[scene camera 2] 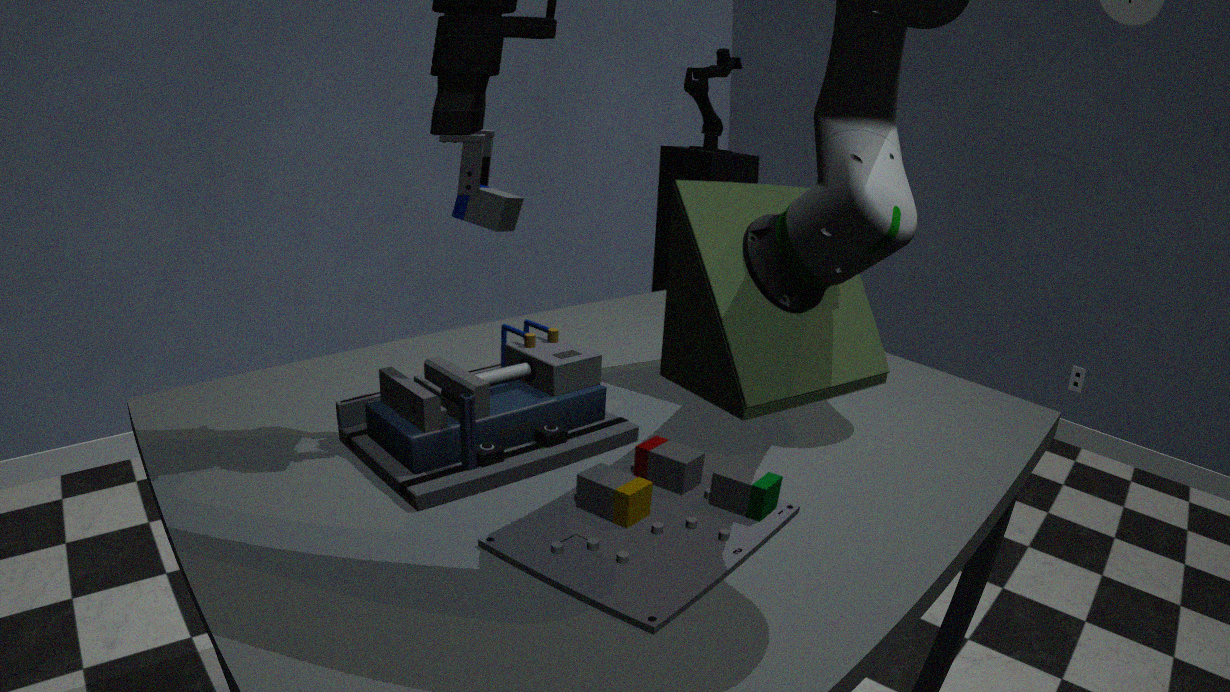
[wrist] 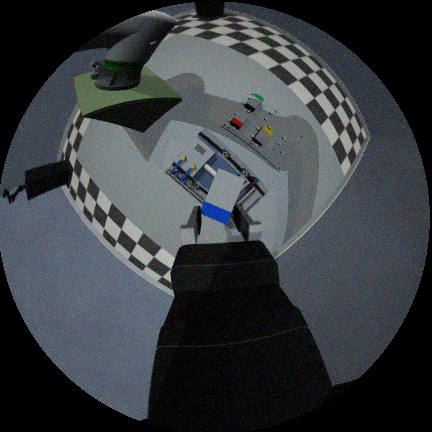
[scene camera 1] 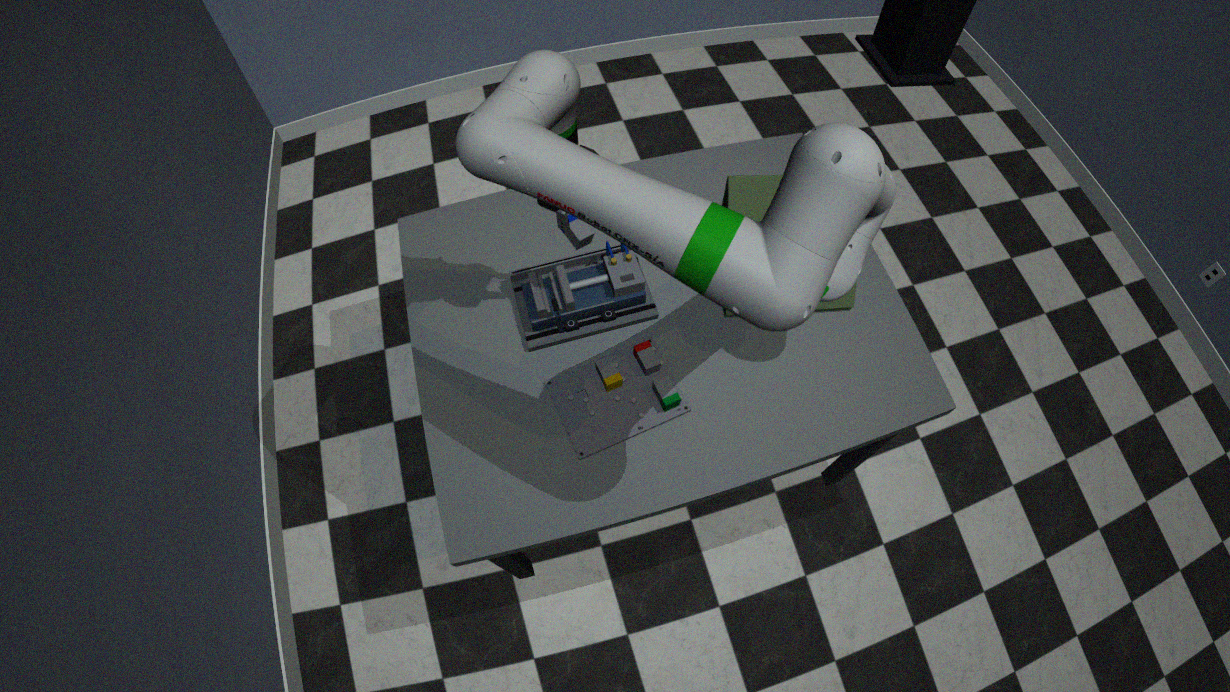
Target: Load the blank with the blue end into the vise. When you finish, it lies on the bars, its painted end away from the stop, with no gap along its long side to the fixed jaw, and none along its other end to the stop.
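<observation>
The blank with the blue end is grey with one blue end. My gripper is shut on it near the blue end. The grey end sticks out, tilted slightly down in scene camera 2. The blank hangs well above the vise, touching nothing below. The vise has a blue body, a grey end jaw, and a second jaw on a white rod, with a gap between them. A dark blue post stands at its near side. The bars are hard to make out.
A grey peg plate carries a yellow-ended blank, a red-ended one and a green-ended one. A green wedge mount bears the arm's base. Two blue hooked clamps rise from the vise.
</observation>
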